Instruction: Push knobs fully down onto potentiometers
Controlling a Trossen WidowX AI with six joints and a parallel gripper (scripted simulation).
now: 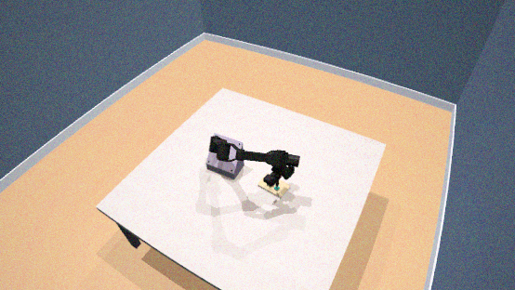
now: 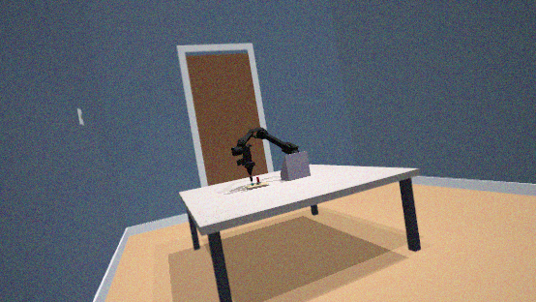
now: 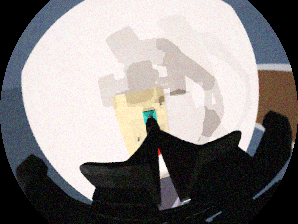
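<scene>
Now: gripper tip 2 cm above the dark knob. Also, from my gripper tip: red knob: 5 cm behind, 3 cm below, 1 cm to the left.
</scene>
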